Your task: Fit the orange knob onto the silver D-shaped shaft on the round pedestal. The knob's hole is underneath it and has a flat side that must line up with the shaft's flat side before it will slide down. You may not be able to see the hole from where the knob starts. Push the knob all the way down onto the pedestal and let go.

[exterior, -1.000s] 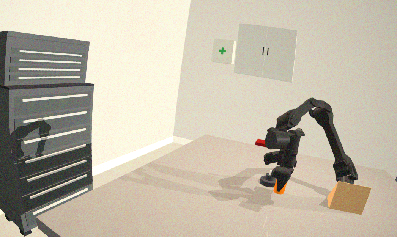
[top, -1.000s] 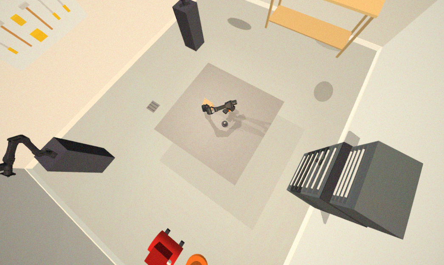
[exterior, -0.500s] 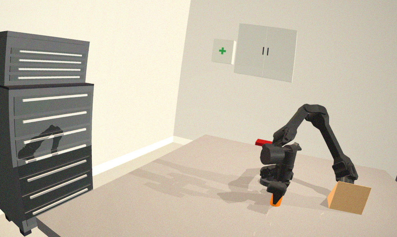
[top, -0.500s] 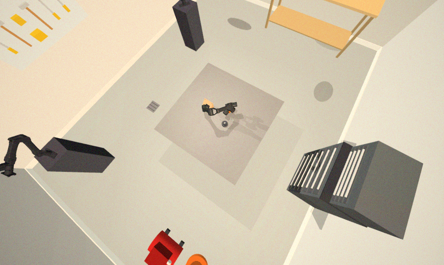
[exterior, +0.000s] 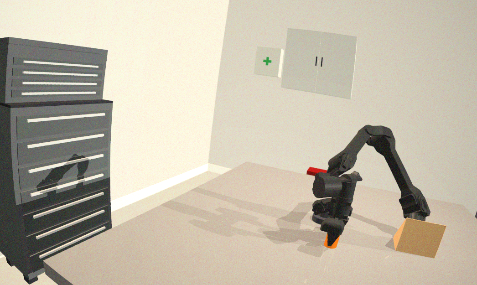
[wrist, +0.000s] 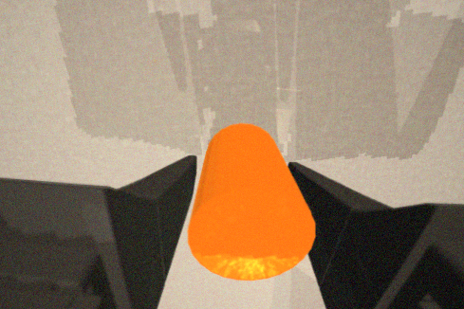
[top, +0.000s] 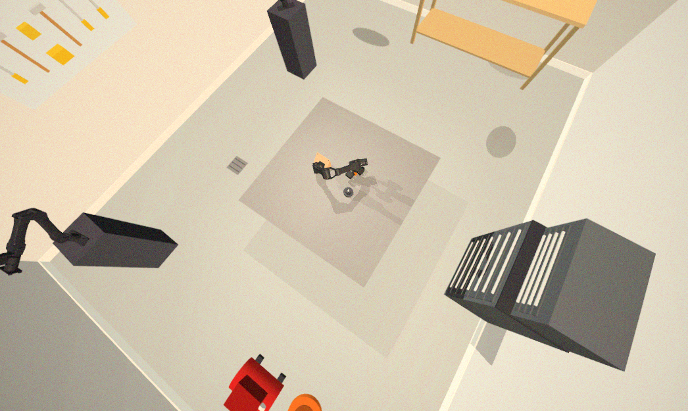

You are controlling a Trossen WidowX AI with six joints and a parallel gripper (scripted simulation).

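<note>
My gripper tip is now 30 mm below the orange knob. Round my gripper tip: dark round pedestal (180 mm to the right, 50 mm ahead, 20 mm above).
</note>
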